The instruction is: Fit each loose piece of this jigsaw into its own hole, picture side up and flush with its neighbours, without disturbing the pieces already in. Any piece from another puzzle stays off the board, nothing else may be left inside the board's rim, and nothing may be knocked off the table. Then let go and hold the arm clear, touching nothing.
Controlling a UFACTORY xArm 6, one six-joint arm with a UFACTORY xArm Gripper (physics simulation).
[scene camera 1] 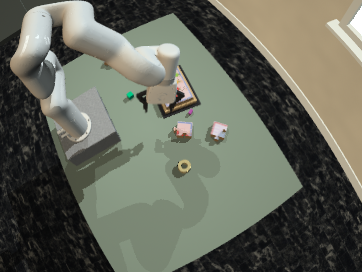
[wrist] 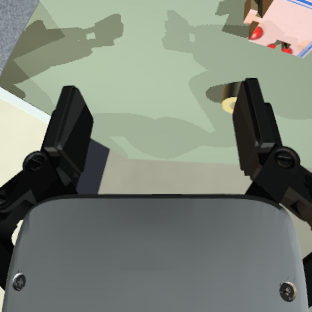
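Observation:
A pink loose piece with a blue edge line (scene camera 1: pixel 184 129) (wrist: pixel 282 27) lies on the table in front of the board. Another pink-and-white piece (scene camera 1: pixel 219 131) lies to its right. The jigsaw board (scene camera 1: pixel 178 109) has a dark and wooden rim; the arm and gripper hide much of it, so its holes cannot be made out. My gripper (scene camera 1: pixel 160 102) (wrist: pixel 159 98) is open and empty. In the scene view it appears above the left part of the board; its fingers look clear of both loose pieces.
A yellow ring (scene camera 1: pixel 179 167) (wrist: pixel 226 105) stands on the green table (scene camera 1: pixel 250 175). A small magenta object (scene camera 1: pixel 190 112) lies just outside the board's front rim. A green cube (scene camera 1: pixel 130 95) lies left of the board. The grey base block (scene camera 1: pixel 102 131) carries the arm.

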